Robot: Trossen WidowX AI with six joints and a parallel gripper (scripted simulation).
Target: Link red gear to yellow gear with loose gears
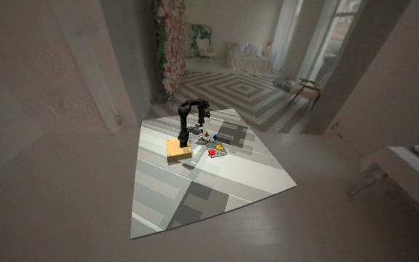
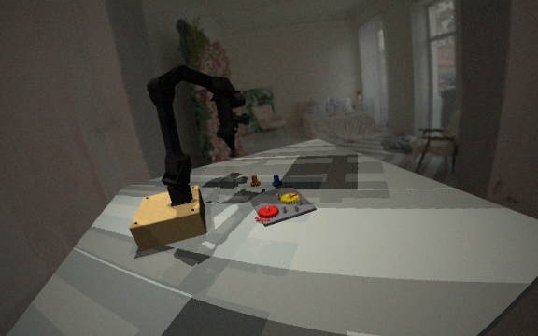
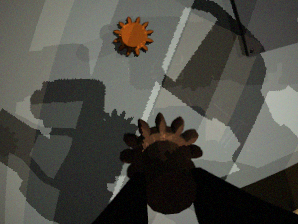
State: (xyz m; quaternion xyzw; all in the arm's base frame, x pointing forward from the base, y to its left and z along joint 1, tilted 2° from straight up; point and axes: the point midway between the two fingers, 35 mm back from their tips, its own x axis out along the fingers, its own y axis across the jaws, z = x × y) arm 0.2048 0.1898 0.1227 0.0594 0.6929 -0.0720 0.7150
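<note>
Now: the red gear 270 mm to the right of my gripper tip, 150 mm below it and 60 mm ahead of it. From my gripper tip the other things lie so: orange gear 150 mm below, 60 mm ahead; then blue gear 150 mm below, 140 mm ahead, 50 mm to the right; then yellow gear 220 mm to the right, 150 mm below, 150 mm ahead.
</note>
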